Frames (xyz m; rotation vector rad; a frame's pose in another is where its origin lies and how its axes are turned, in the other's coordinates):
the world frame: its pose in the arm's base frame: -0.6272 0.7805 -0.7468 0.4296 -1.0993 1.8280
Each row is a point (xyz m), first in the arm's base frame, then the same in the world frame.
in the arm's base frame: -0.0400 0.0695 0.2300
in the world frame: -0.0181 -0.8697 1.0236
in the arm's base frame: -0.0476 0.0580 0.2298
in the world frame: -0.0205 -0.8612 1.0342
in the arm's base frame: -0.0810 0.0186 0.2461
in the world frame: -0.0136 -0.8345 1.0808
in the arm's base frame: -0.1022 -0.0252 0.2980
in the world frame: 0.0089 -0.8353 1.1483
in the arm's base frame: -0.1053 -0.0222 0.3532
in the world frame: 0.0493 -0.8609 1.1760
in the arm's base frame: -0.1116 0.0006 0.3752
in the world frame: 0.0796 -0.8705 1.1700
